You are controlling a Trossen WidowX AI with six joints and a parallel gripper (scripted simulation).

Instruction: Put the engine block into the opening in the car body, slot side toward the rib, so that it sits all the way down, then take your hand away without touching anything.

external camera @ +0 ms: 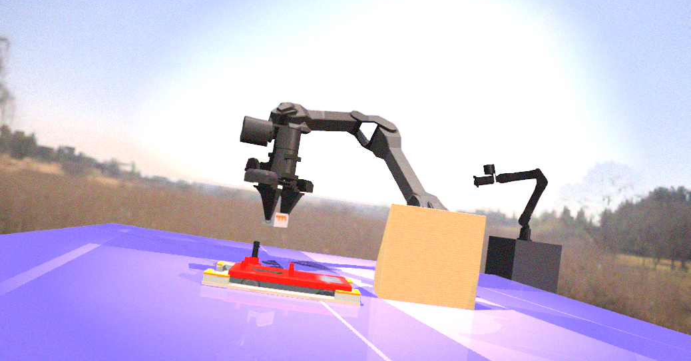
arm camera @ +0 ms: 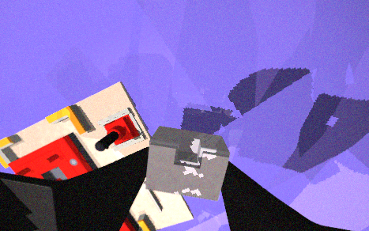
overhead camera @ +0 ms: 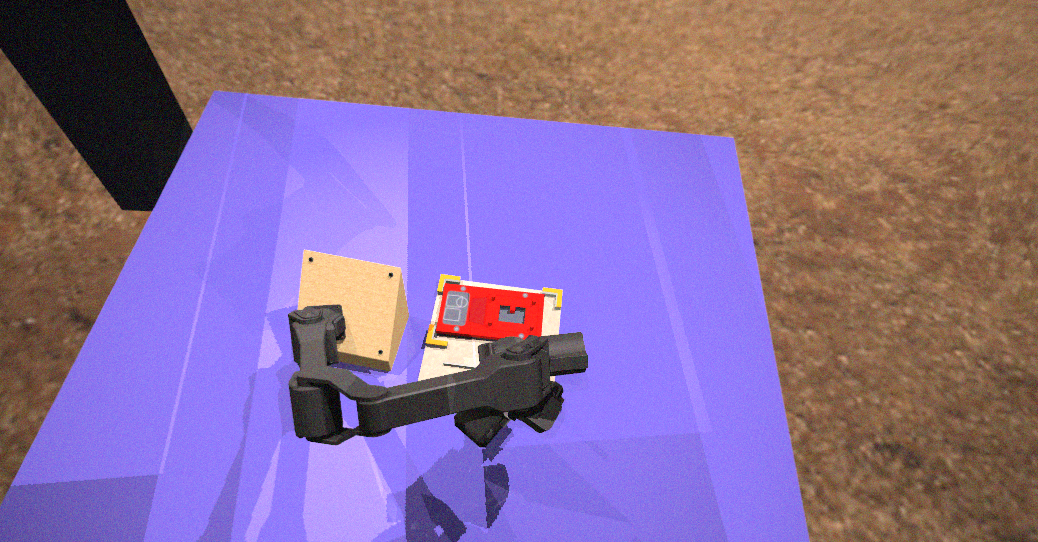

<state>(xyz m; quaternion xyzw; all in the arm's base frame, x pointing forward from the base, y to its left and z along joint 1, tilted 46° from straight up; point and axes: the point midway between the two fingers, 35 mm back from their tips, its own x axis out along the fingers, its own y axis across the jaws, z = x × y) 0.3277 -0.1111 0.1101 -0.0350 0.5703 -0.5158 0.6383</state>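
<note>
The black peg lies 3 cm ahead of my gripper tip, 9 cm to the left of it and 7 cm below it. Round my gripper tip: grey engine block (1 cm above); then beige base plate (1 cm behind, 19 cm to the left, 9 cm below).
</note>
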